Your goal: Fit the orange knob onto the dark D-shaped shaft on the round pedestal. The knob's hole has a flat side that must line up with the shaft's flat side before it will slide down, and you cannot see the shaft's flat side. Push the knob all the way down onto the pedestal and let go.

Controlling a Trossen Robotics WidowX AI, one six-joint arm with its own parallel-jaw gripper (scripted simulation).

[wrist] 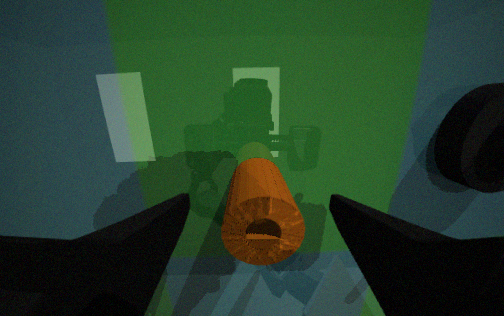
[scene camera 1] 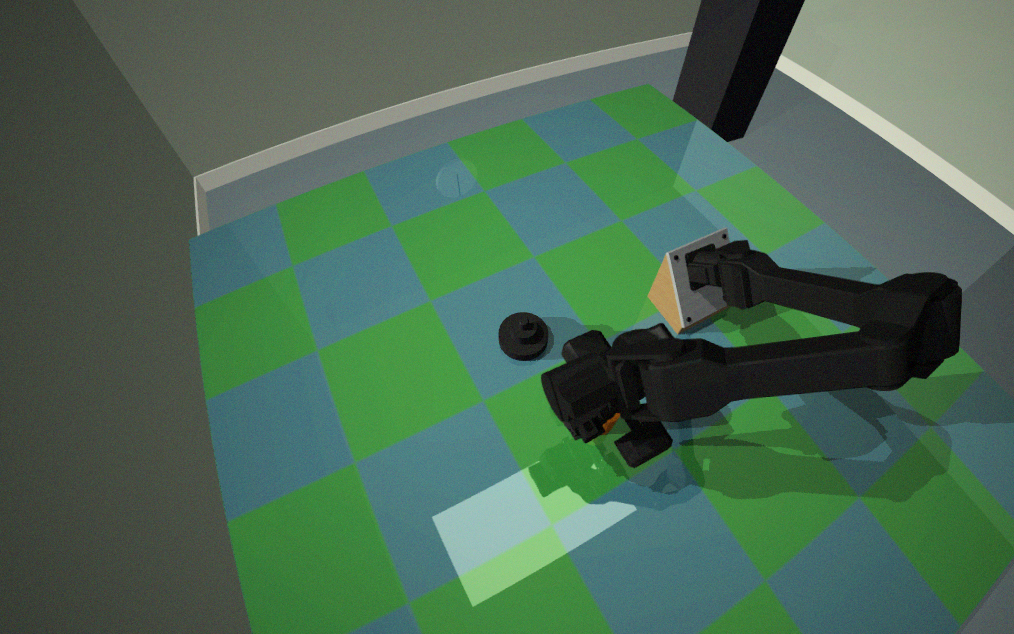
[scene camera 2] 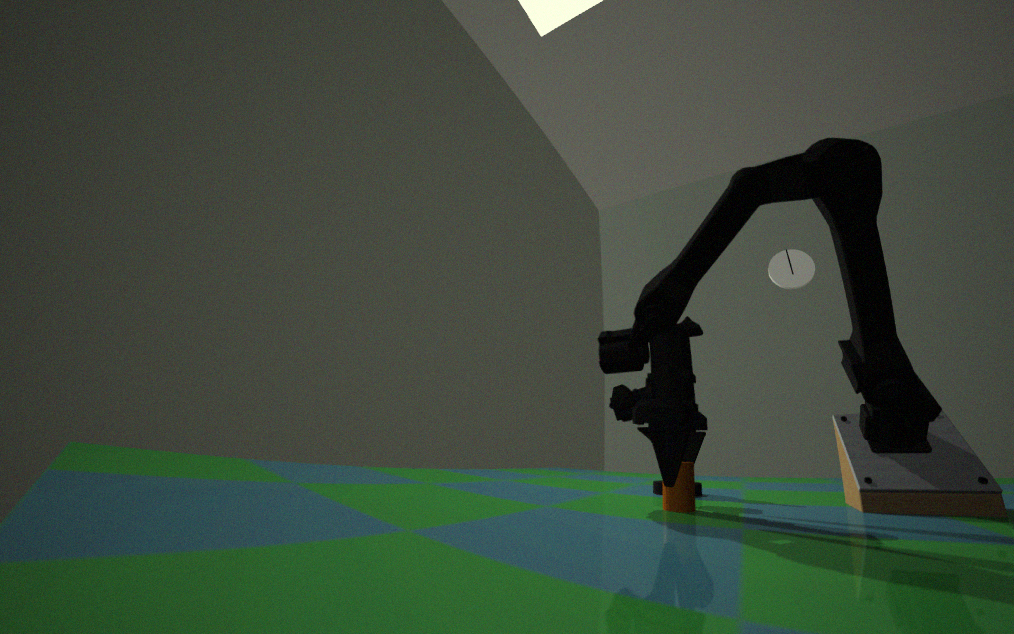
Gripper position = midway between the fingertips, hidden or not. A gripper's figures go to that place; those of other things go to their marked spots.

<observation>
The gripper [scene camera 1: 602, 415] is 66 cm from the lens. A shaft [scene camera 1: 523, 336] is 69 cm from the lens.
</observation>
